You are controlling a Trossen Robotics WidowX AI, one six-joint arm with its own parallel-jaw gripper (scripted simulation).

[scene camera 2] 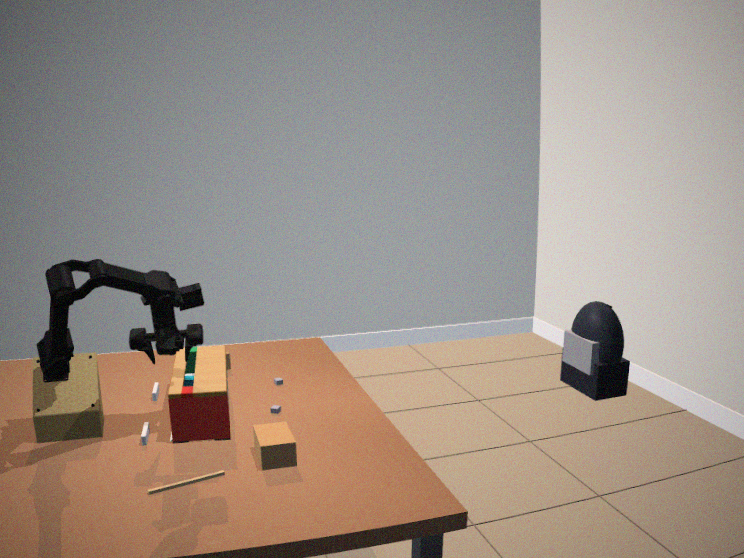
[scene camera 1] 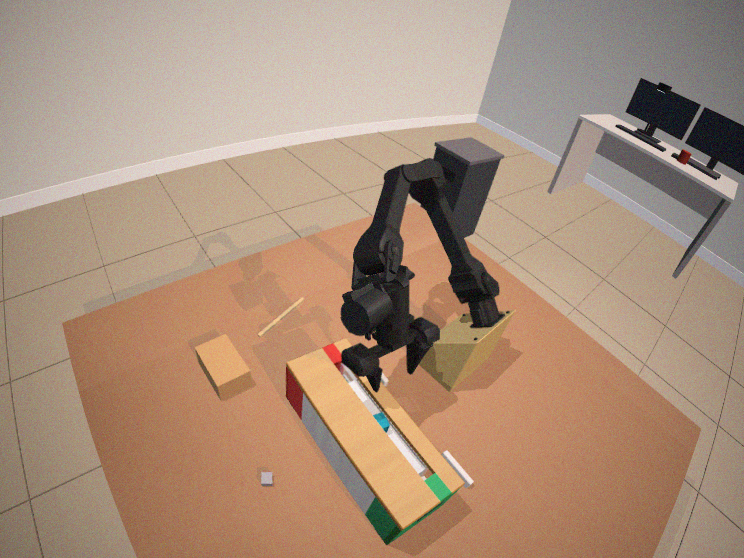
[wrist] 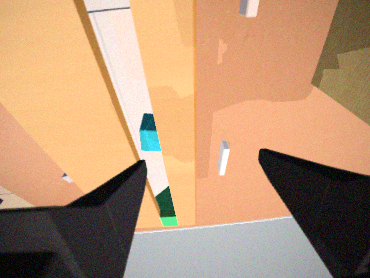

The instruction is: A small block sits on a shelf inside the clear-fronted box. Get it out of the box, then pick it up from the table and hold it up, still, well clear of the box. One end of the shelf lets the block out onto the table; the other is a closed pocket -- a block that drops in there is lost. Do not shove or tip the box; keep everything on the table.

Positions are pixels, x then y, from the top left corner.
Scene:
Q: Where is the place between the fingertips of my gripper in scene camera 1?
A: At 393, 382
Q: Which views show the tan block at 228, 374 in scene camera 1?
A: Scene camera 2 and scene camera 1 only.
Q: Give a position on a box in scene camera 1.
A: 383, 472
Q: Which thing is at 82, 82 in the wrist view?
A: A box.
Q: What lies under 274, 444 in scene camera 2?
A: A tan block.

